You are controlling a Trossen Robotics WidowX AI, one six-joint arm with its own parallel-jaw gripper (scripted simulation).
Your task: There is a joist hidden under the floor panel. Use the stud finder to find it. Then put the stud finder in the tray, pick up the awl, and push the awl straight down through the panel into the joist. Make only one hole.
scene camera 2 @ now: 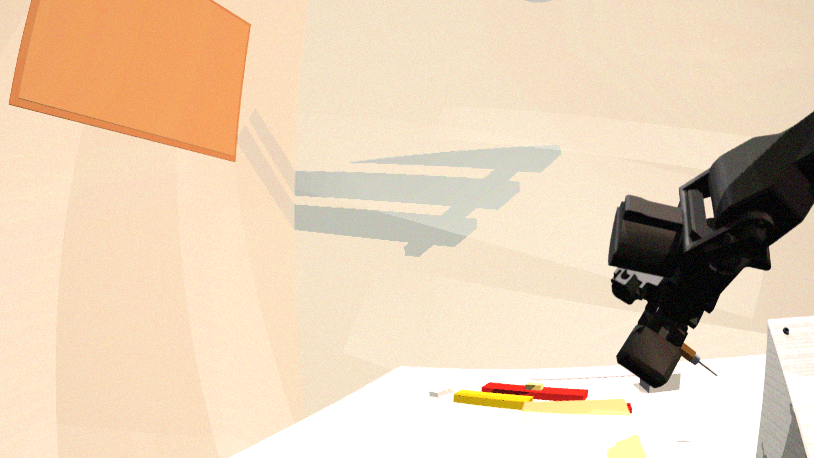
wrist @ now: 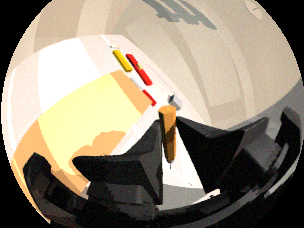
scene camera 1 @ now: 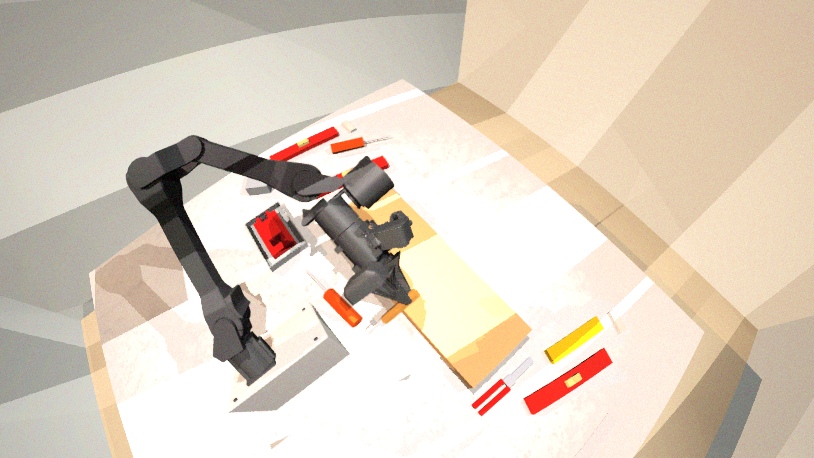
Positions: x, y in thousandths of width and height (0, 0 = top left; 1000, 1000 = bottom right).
Labels:
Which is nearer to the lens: the red level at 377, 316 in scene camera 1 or the yellow block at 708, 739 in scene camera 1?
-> The yellow block.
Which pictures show my gripper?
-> Scene camera 2, the wrist view and scene camera 1: all of them.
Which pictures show the red stud finder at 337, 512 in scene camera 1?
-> Scene camera 1 only.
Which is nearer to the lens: the red stud finder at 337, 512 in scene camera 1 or the orange tool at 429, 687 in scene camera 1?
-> The orange tool.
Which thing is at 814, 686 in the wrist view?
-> My gripper.

